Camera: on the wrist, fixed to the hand. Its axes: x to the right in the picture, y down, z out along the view.
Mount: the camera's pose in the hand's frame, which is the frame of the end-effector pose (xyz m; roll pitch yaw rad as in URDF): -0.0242 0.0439 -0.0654 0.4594 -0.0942 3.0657
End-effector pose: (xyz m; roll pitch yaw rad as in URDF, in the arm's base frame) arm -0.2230 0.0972 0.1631 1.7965 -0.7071 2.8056
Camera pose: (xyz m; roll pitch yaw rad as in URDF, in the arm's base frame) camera -0.1882 0.0279 0.1910 -1.2547 0.6497 -0.1992
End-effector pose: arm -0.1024 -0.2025 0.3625 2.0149 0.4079 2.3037
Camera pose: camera -0.1354 -0.2259 0.4343 -1.6120 -0.4326 -0.7083
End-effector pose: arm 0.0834 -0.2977 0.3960 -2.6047 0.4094 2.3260
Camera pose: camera 0.1412 -0.2553 0.4366 3.0545 -0.2896 -0.7981
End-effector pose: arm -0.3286 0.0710 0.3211 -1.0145 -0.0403 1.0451
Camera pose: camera -0.3113 0.0363 0.2484 1.4646 0.0544 -2.2167
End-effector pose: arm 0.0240 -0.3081 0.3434 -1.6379 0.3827 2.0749
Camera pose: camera 0.1017 -0.3077 0.3159 2.1249 -0.2994 -1.1597
